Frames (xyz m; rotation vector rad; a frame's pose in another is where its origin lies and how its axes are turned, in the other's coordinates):
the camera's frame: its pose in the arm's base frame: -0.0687 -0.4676 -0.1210 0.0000 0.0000 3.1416
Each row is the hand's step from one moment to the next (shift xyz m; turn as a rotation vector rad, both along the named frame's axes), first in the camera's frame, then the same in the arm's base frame.
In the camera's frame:
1: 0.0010 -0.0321 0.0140 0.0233 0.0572 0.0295
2: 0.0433 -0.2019 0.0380 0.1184 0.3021 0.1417
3: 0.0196 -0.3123 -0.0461 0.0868 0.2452 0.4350
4: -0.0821 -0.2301 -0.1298 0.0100 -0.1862 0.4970
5: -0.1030 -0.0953 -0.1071 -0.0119 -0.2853 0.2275
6: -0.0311 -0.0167 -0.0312 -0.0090 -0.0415 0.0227
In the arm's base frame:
1: -0.0010 0.0321 0.0140 -0.0233 -0.0572 0.0295
2: -0.0433 0.2019 0.0380 -0.1184 -0.3021 0.1417
3: -0.0196 0.3123 -0.0461 -0.0868 -0.2452 0.4350
4: 0.0821 0.2301 -0.1298 -0.0100 0.1862 0.4970
5: 0.1030 0.0953 -0.1071 0.0119 0.2853 0.2275
6: 0.0311 0.0167 -0.0312 0.0090 0.0415 0.0227

